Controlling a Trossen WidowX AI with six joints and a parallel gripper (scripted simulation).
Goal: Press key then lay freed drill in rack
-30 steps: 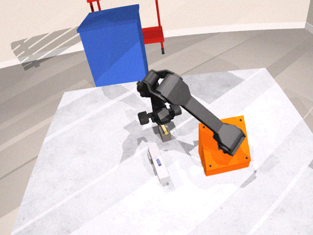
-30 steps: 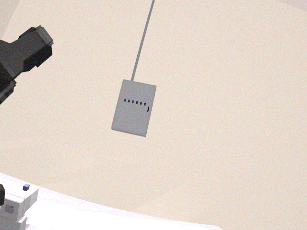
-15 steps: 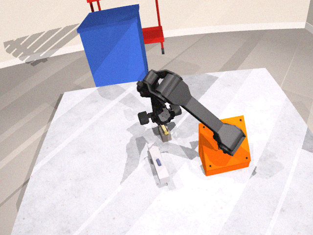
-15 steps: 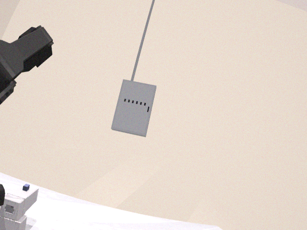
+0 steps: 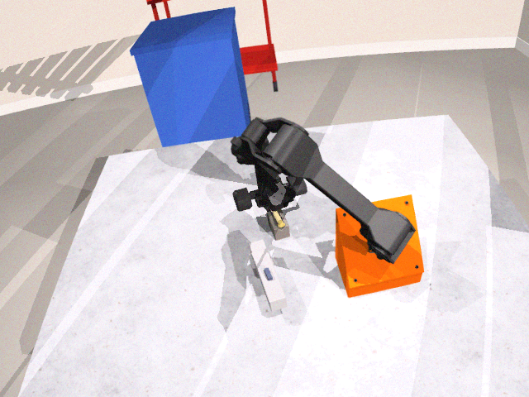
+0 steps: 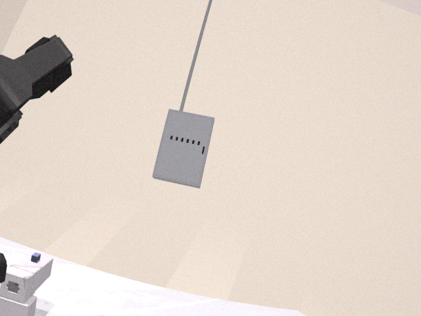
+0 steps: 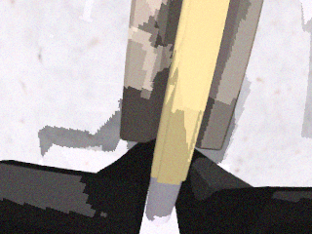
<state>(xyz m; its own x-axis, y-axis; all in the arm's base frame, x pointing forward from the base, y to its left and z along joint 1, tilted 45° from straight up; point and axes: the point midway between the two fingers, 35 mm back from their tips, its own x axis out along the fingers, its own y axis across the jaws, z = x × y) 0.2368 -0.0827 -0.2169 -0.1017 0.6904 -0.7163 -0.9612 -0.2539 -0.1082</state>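
Now: gripper tip 4 cm to the right of the yellow drill, 4 cm below it and 1 cm past it. From my gripper tip the other things lie so: small blue key: 26 cm to the left, 4 cm above, 1 cm ahead; then housing block: 23 cm to the left, 4 cm above, 2 cm ahead.
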